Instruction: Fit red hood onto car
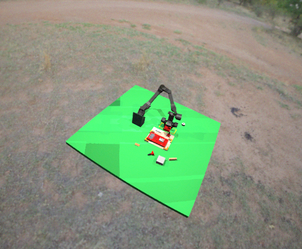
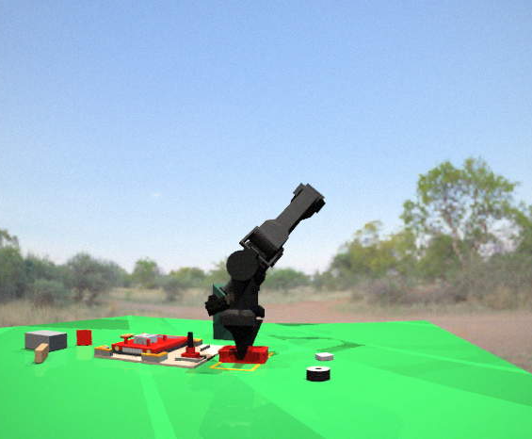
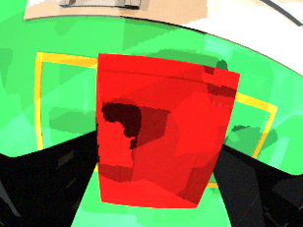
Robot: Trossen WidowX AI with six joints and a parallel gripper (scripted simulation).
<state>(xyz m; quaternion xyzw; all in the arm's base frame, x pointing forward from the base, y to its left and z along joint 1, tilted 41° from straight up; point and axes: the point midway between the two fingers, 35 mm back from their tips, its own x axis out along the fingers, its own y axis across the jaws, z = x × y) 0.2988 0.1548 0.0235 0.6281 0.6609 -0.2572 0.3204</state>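
The grey engine block is 220 mm to the right of my gripper tip, 20 mm ahead of it and 10 mm above it. Round my gripper tip: red hood: right at my gripper tip; then pale jig: 200 mm to the right; then small grey block: 160 mm to the left, 30 mm behind, 10 mm below.
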